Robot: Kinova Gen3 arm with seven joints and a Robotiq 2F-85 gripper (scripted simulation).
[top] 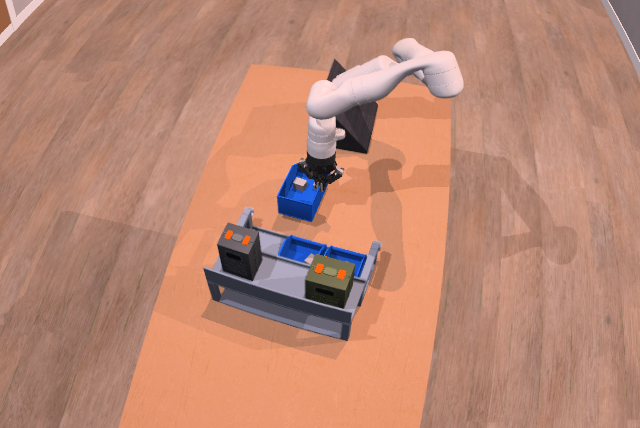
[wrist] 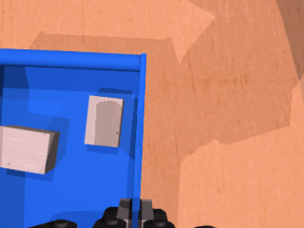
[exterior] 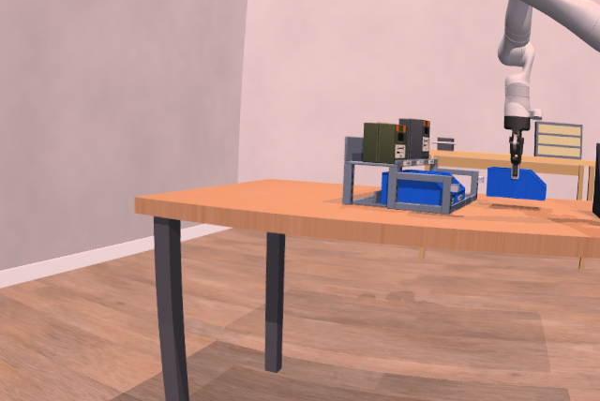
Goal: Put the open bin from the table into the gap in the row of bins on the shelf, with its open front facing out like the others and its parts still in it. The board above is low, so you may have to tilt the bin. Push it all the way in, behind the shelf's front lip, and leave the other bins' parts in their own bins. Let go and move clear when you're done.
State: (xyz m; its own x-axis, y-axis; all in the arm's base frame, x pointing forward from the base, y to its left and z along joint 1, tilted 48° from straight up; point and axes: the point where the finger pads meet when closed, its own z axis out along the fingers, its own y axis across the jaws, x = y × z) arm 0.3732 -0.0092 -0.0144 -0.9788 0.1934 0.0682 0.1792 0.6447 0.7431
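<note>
Now: hand 6 cm to the left of the grey block, 6 cm above it and 4 cm past it. The rest, counted from my hand: grey shelf: 26 cm ahead, 3 cm to the right, 3 cm below; then dark grey box: 30 cm ahead, 16 cm to the right, 6 cm above; then olive box: 35 cm ahead, 7 cm to the left, 5 cm above.
</note>
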